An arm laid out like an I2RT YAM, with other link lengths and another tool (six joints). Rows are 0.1 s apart.
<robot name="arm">
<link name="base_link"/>
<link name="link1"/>
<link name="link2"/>
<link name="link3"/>
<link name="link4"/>
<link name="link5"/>
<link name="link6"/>
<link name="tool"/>
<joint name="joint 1" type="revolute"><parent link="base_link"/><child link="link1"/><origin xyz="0 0 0.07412" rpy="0 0 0"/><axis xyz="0 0 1"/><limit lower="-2.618" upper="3.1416"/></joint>
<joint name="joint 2" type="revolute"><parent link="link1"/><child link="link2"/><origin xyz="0.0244 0.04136 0.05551" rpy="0 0 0"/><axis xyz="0 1 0"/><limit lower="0" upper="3.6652"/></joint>
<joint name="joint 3" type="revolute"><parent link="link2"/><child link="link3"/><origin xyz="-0.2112 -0.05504 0" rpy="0 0 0"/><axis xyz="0 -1 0"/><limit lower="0" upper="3.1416"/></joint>
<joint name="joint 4" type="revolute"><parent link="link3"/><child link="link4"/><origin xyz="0.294 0.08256 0.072" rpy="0 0 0"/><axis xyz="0 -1 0"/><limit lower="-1.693" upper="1.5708"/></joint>
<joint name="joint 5" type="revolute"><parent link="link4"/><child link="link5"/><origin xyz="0.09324 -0.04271 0.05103" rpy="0 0 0"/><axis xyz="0 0 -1"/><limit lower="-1.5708" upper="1.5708"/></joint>
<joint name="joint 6" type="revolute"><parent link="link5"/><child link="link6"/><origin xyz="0.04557 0 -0.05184" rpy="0 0 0"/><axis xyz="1 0 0"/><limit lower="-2.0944" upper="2.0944"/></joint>
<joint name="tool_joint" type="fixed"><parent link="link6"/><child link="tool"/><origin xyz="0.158 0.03 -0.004" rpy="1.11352 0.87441 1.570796"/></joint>
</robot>
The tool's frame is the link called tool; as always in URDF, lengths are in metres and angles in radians.
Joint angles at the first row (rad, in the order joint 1, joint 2, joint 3, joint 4, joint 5, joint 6):
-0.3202 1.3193 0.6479 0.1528 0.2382 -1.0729
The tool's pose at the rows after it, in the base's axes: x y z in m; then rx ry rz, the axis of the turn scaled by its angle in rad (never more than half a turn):
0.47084 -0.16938 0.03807 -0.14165 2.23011 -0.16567
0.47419 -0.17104 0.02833 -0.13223 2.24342 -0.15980
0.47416 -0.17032 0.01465 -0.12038 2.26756 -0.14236
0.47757 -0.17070 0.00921 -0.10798 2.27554 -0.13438
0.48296 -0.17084 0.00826 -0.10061 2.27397 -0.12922
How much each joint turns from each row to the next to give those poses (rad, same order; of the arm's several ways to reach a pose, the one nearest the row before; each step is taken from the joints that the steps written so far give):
-0.0001 0.0653 0.0515 0.0210 0.0077 0.0126
0.0000 0.0492 0.0206 0.0129 0.0034 0.0061
0.0008 0.0427 0.0138 -0.0007 0.0000 0.0107
0.0023 0.0351 0.0228 -0.0004 0.0038 0.0114
0.0034 0.0282 0.0252 0.0007 0.0023 0.0095

